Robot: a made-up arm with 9 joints. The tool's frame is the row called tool. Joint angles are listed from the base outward.
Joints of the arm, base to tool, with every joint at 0 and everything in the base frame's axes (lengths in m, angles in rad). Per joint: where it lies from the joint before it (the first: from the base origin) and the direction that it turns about. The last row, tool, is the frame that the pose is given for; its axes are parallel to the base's.
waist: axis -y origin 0 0 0.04
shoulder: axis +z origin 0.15 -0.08 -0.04
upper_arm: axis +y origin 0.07 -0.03 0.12
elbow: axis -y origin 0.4 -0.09 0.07
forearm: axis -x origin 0 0.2 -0.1
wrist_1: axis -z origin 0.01 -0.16 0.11
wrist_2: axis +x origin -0.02 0 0.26
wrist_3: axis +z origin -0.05 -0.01 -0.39
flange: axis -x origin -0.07 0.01 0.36
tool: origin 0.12 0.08 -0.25
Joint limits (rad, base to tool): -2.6..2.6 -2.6..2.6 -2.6..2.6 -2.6..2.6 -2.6..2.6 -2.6..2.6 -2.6..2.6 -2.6..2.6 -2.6..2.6
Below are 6 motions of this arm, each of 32 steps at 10 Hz.
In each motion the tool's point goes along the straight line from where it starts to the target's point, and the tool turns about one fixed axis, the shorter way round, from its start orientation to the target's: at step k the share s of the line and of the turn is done. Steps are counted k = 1, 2, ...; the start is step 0. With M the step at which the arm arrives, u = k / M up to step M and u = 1 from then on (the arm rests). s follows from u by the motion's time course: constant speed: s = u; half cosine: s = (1 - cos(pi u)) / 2; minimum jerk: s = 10 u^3 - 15 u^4 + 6 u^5.
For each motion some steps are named. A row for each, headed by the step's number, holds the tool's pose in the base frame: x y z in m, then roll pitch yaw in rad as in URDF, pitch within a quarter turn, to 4 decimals.
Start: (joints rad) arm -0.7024 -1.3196 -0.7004 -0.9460 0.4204 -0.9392 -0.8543 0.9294 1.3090
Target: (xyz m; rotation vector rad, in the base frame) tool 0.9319 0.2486 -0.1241 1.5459 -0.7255 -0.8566
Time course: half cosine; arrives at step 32
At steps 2, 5, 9, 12, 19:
2: 0.6648 -0.6673 0.2548 0.1073 1.1085 2.1473
5: 0.6781 -0.6216 0.2359 0.2264 1.1754 2.3360
9: 0.7115 -0.5072 0.1885 0.7772 1.2746 3.0580
12: 0.7455 -0.3908 0.1404 1.4161 1.2112 -2.4127
19: 0.8362 -0.0796 0.0117 1.8126 0.6931 -1.5160

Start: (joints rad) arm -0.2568 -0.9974 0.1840 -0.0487 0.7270 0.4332 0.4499 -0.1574 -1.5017
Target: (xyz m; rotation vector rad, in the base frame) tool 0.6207 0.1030 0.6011 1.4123 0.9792 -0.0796
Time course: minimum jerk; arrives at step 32
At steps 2, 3, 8, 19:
2: 0.9120 -0.3917 0.1196 0.9530 -0.0764 -1.4402
3: 0.9105 -0.3893 0.1220 0.9518 -0.0706 -1.4320
8: 0.8824 -0.3415 0.1685 0.9390 0.0437 -1.2714
19: 0.7165 -0.0598 0.4427 1.2752 0.6175 -0.1758

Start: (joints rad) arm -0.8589 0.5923 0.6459 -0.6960 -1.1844 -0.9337 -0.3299 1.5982 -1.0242
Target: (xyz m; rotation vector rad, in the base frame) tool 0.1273 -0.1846 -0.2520 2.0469 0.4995 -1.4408
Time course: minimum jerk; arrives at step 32
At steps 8, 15, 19, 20, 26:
8: 0.2063 -0.3380 -0.2256 3.1118 -0.4898 0.7280
15: 0.1765 -0.2802 -0.2355 3.0451 0.1844 0.6300
19: 0.1562 -0.2408 -0.2423 2.9433 0.6364 0.5158
20: 0.1516 -0.2317 -0.2439 2.9048 0.7386 0.4749
26: 0.1316 -0.1929 -0.2506 2.5437 1.1452 0.1043

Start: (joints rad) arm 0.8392 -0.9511 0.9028 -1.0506 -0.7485 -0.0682 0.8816 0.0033 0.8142
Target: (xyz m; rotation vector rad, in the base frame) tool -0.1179 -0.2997 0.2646 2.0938 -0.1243 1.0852
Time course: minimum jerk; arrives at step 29
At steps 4, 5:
4: 0.3229 -0.3633 0.1793 2.0988 0.8003 0.4518
5: 0.3149 -0.3621 0.1808 2.0975 0.7708 0.4496

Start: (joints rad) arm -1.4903 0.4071 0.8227 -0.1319 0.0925 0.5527 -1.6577 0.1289 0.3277
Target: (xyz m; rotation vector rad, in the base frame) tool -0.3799 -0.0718 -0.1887 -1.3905 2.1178 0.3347
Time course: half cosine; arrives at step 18
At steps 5, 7, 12, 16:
5: 0.1114 -0.1040 -0.6313 1.4420 0.7989 -2.5736
7: 0.0214 -0.0981 -0.5503 1.7907 0.8389 -2.4396
12: -0.2304 -0.0816 -0.3234 2.7747 0.7685 -2.0559
16: -0.3619 -0.0730 -0.2049 -3.0705 0.6486 -1.9471

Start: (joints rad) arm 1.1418 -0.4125 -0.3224 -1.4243 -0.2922 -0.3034 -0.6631 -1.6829 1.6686
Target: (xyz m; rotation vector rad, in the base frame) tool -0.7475 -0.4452 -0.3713 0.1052 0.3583 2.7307
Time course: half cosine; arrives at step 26
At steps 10, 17, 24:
10: -0.4813 -0.5121 0.3073 -0.9877 -0.4070 -2.1714
17: -0.6423 -0.4716 -0.1032 -0.1305 -0.3724 -3.0898
24: -0.7418 -0.4466 -0.3567 0.2488 -0.0468 2.7693

